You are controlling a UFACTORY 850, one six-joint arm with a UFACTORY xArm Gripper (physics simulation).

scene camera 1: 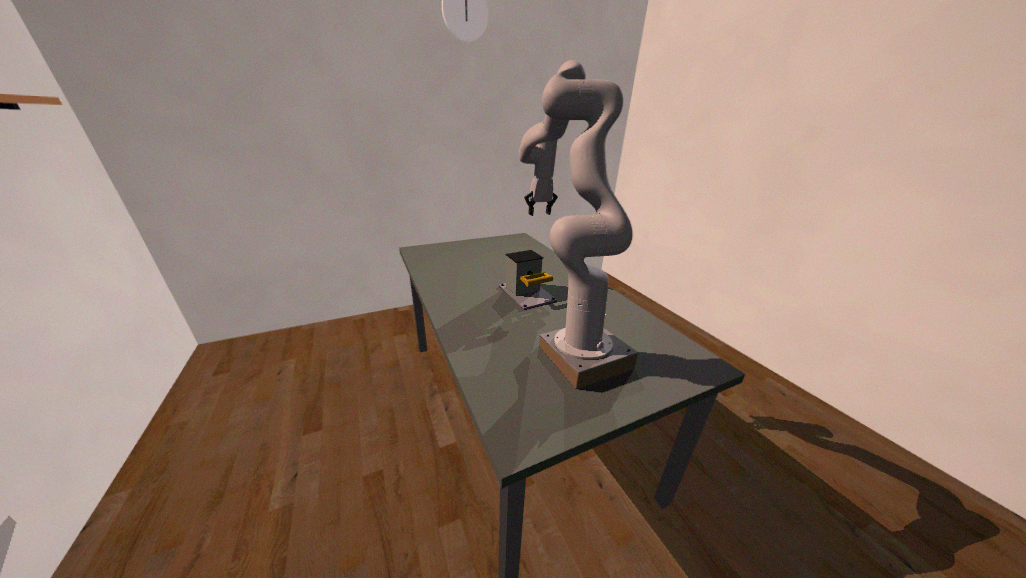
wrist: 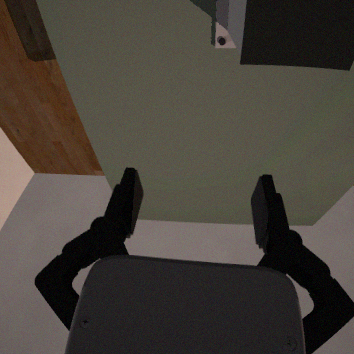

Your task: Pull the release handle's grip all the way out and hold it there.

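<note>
The release handle's yellow grip (scene camera 1: 537, 279) sticks out from the side of a grey box with a dark top (scene camera 1: 524, 255) (wrist: 297, 32). The box stands on a light base plate (scene camera 1: 538, 301) (wrist: 224, 42) fixed to the table. The grip does not show in the wrist view. My gripper (scene camera 1: 540, 209) (wrist: 196, 182) is open and empty. It points down and hangs well above the box and the grip, touching neither.
The green-grey table (scene camera 1: 459, 315) (wrist: 150, 100) carries the robot's base block (scene camera 1: 608, 371) in front of the handle's box. A wall (scene camera 1: 323, 143) stands behind the table's far end, and another wall is on the right.
</note>
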